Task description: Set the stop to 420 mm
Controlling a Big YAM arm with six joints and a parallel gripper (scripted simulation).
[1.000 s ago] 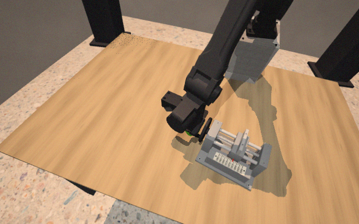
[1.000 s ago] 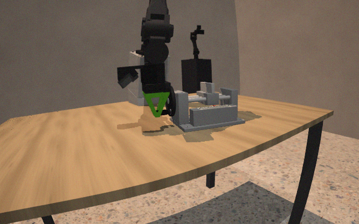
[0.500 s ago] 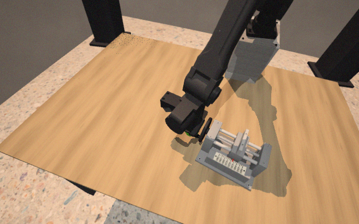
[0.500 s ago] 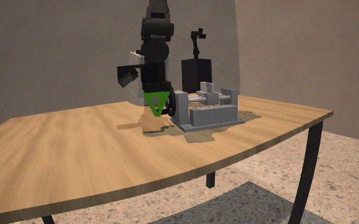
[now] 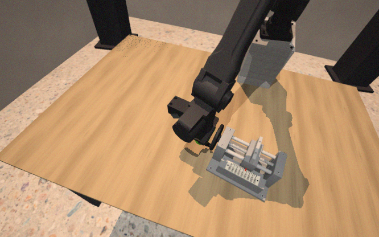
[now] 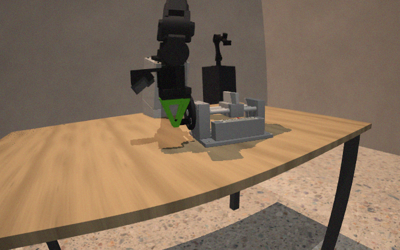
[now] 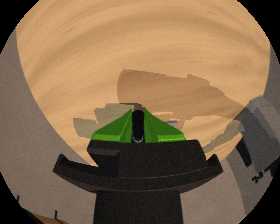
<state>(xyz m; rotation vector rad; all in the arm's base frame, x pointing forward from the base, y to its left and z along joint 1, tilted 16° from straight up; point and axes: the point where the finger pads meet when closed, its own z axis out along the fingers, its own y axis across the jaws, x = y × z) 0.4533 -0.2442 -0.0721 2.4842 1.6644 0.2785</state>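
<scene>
My hand is 30 mm to the right of the black handwheel and 10 mm below it. Round my hand: sliding stop block: 160 mm to the left, 50 mm ahead, 30 mm above.
</scene>
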